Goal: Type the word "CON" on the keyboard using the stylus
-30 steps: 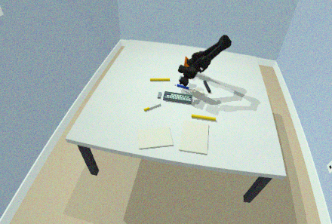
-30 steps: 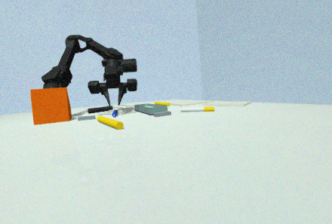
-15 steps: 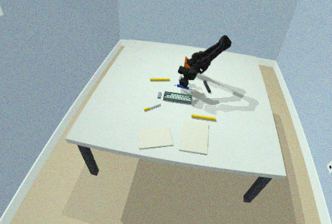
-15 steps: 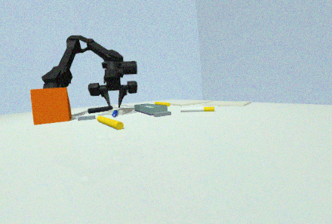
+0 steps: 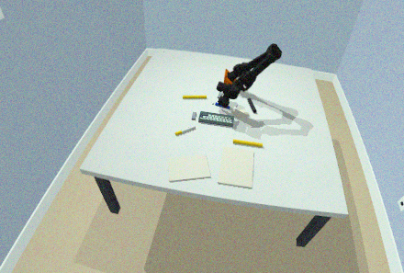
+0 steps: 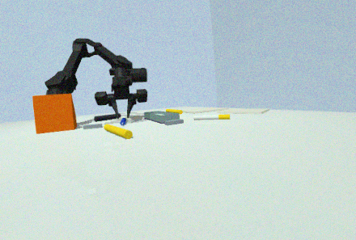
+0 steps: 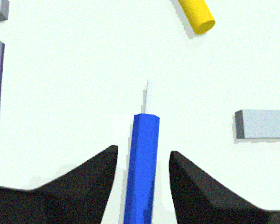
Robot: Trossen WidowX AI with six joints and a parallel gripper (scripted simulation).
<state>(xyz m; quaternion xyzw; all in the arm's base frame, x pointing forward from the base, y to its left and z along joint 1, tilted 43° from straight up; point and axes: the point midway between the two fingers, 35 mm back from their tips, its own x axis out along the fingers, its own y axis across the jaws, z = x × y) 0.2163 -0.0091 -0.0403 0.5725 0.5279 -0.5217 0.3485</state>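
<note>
My gripper tip is now 4 cm to the left of the stylus tip, 1 cm past it and 1 cm above it. The rest, counted from my gripper tip: small grey block (14 cm to the right, 13 cm ahead, 2 cm below); black stylus (20 cm to the left, 3 cm behind, 1 cm below); white-and-yellow marker (26 cm ahead, 18 cm to the right, 1 cm below).
</note>
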